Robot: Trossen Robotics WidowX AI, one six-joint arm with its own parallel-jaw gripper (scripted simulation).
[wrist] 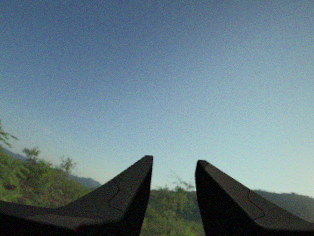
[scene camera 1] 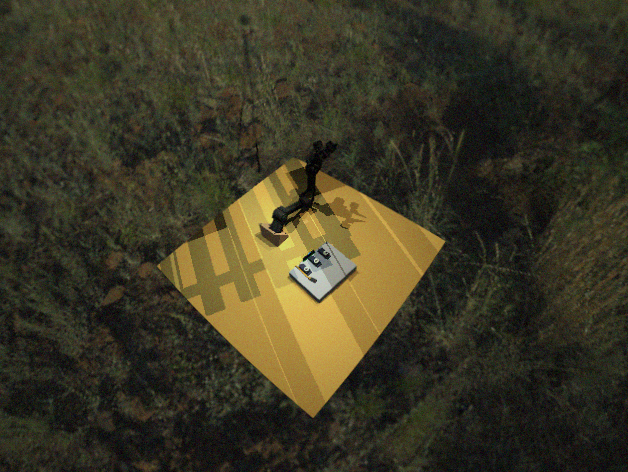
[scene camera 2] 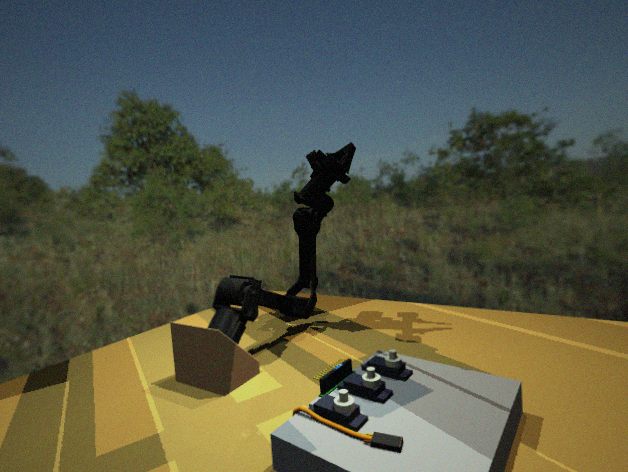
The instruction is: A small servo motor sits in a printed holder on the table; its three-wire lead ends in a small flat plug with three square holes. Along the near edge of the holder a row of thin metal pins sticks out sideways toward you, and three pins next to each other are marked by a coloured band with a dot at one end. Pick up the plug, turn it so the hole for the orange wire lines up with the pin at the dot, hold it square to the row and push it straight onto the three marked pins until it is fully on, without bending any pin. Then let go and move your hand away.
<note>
I see my gripper point(scene camera 2: 353, 144).
My gripper also shows in the wrist view point(wrist: 174, 165).
</note>
